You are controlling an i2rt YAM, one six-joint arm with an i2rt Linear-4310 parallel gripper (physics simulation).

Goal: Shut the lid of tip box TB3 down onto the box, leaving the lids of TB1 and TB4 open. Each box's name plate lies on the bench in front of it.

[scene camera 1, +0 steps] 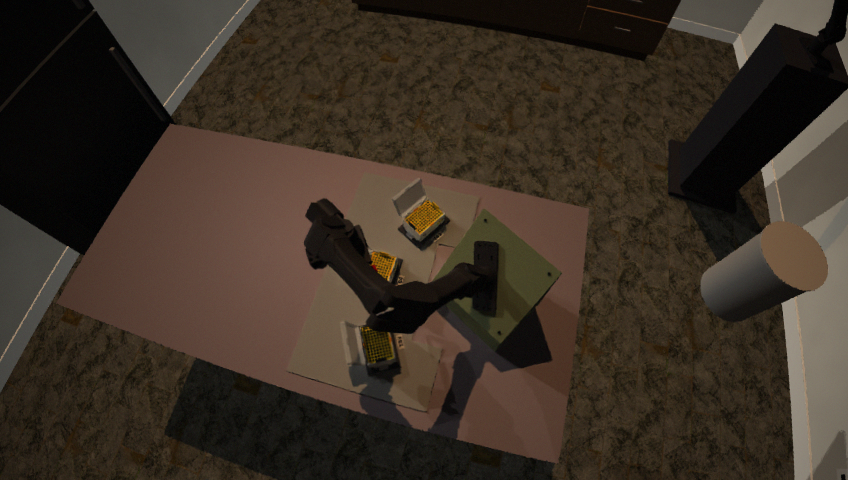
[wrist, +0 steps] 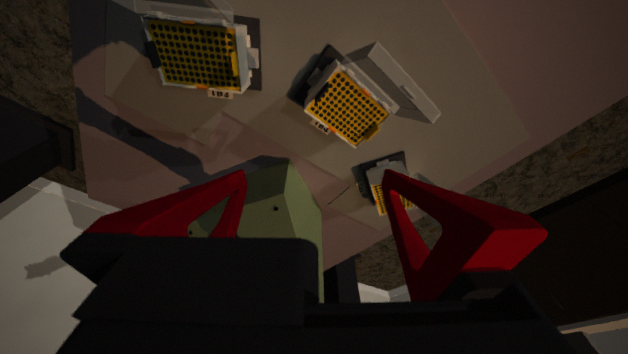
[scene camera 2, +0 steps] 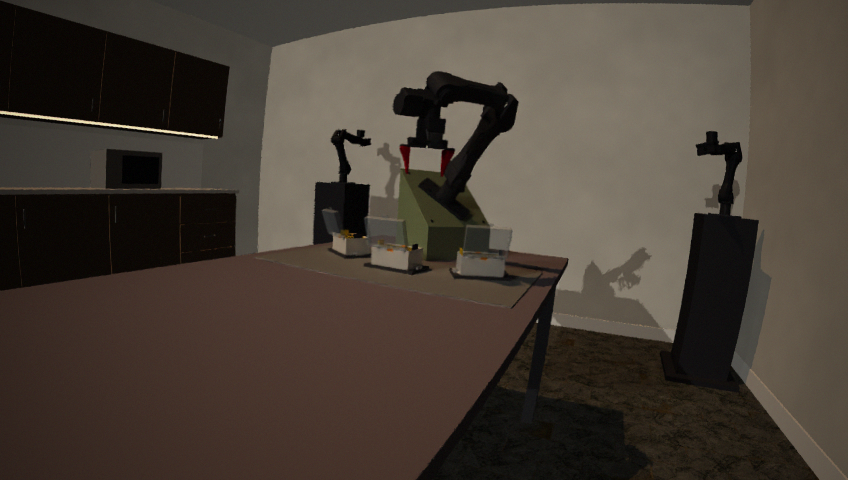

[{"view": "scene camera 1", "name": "TB1 lid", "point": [411,196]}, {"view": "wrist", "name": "my gripper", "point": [314,177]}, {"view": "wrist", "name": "beige mat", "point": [478,125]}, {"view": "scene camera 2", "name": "my gripper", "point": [424,174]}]
